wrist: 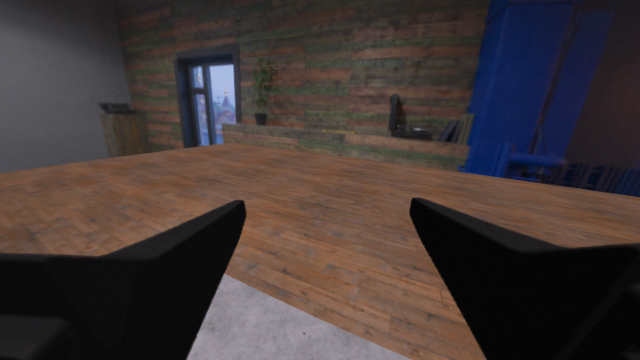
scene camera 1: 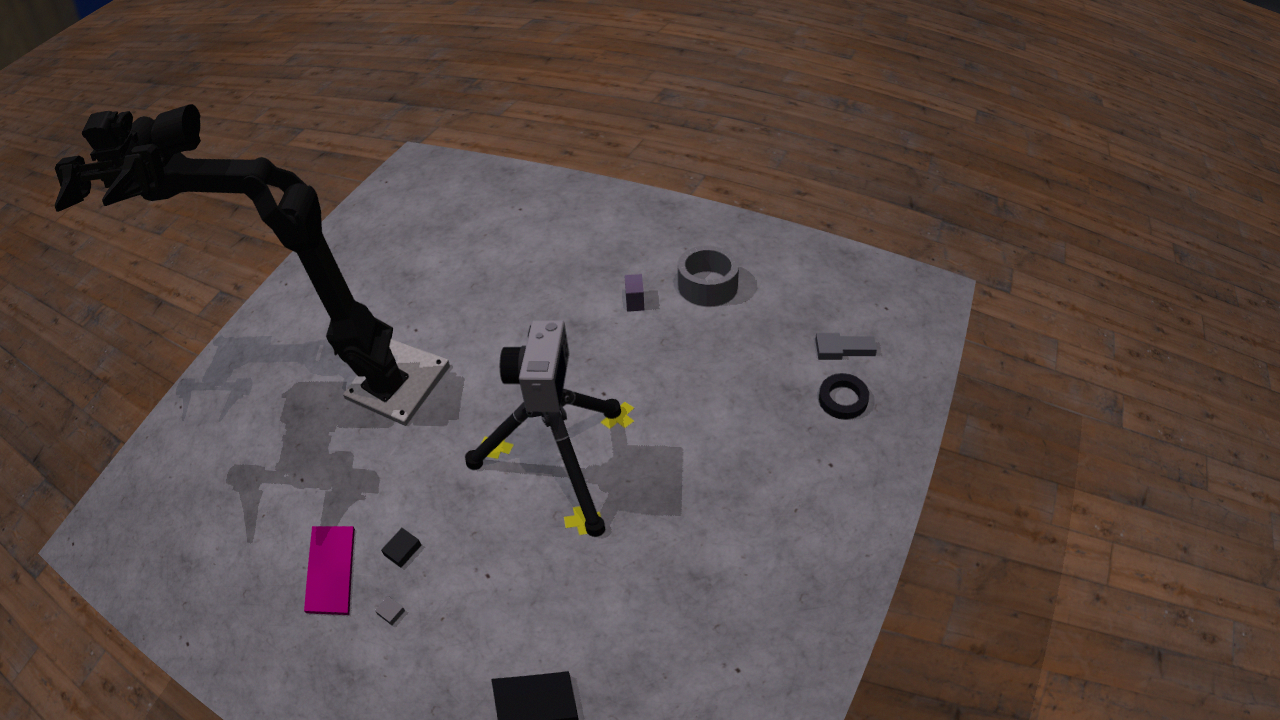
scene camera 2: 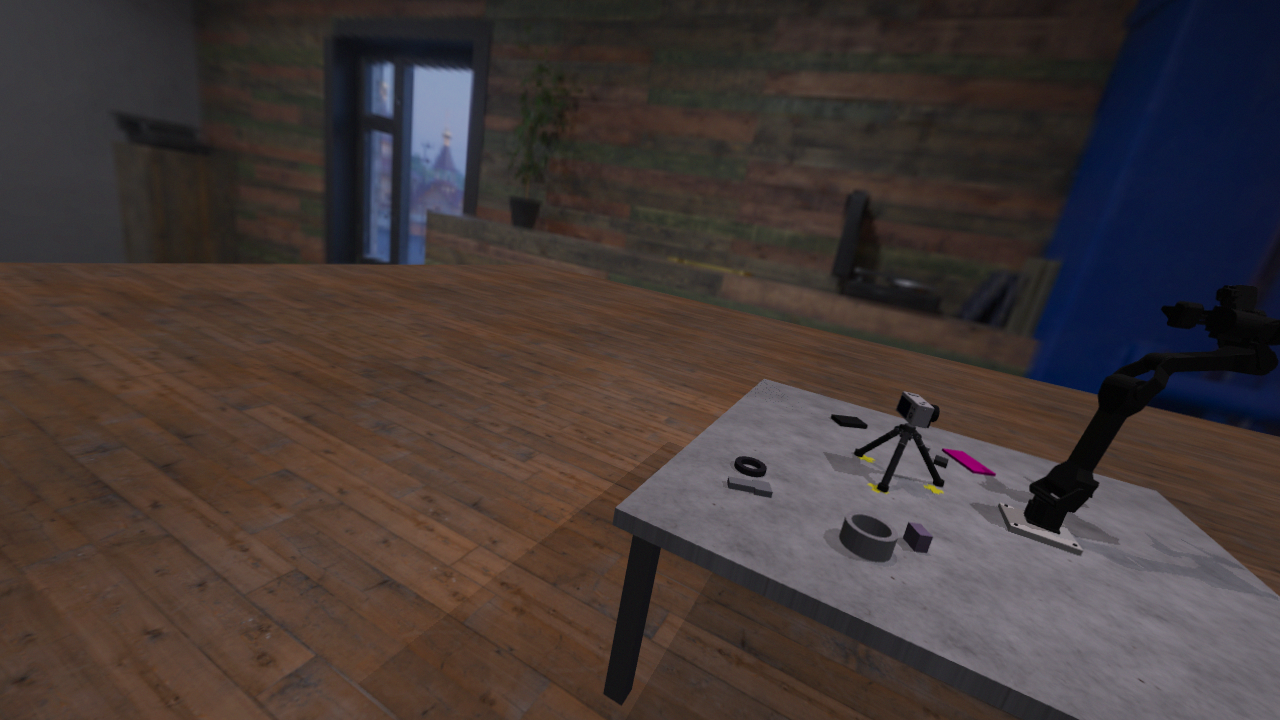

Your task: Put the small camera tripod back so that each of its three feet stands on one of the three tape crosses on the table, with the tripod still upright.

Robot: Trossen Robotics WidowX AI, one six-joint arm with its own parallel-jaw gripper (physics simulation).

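Places are measured from the arm's base along level axes (x back, y left, z down), in metres.
Pixels of known places: gripper, fingertip midpoint: (wrist: 328, 206) (scene camera 1: 79, 205); arm's base, origin of the base link: (scene camera 1: 384, 381) (scene camera 2: 1041, 523).
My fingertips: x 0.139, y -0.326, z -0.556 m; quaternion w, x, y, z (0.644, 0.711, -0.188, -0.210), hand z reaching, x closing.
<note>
Ahead of a thing's pixels: the offset from my fingertips to its middle. "spot": to the spot under its first point.
The tripod @(dx -0.442, dy +0.340, dz +0.456 m) (scene camera 1: 553, 419) (scene camera 2: 905, 433) stands upright with a light grey camera (scene camera 1: 542, 367) (scene camera 2: 918, 410) on top. In scene camera 1, its left foot @(spot: dx -0.372, dy +0.285, dz +0.551 m) (scene camera 1: 474, 460) is on bare table, left of and below the left yellow cross @(spot: dx -0.407, dy +0.306, dz +0.515 m) (scene camera 1: 498, 447). Its back right foot @(spot: dx -0.489, dy +0.467, dz +0.549 m) (scene camera 1: 612, 409) overlaps the left side of the back right cross @(dx -0.491, dy +0.475, dz +0.569 m) (scene camera 1: 623, 415). Its near foot @(spot: dx -0.581, dy +0.284, dz +0.553 m) (scene camera 1: 595, 527) is at the right edge of the near cross @(dx -0.553, dy +0.293, dz +0.569 m) (scene camera 1: 575, 520). My gripper (scene camera 1: 84, 204) (scene camera 2: 1174, 316) (wrist: 328, 206) is open and empty, raised high and well apart from the tripod.
A magenta slab @(dx -0.300, dy +0.004, dz +0.565 m) (scene camera 1: 329, 570) (scene camera 2: 968, 462), black block @(dx -0.370, dy +0.103, dz +0.562 m) (scene camera 1: 401, 547) and black box @(dx -0.664, dy +0.017, dz +0.562 m) (scene camera 1: 535, 696) lie on the near side in scene camera 1. A purple block @(dx -0.383, dy +0.692, dz +0.549 m) (scene camera 1: 634, 292), wide grey ring @(dx -0.467, dy +0.786, dz +0.545 m) (scene camera 1: 708, 291), grey stepped piece @(dx -0.732, dy +0.772, dz +0.561 m) (scene camera 1: 845, 345) and black ring @(dx -0.771, dy +0.671, dz +0.561 m) (scene camera 1: 844, 412) lie behind and right.
</note>
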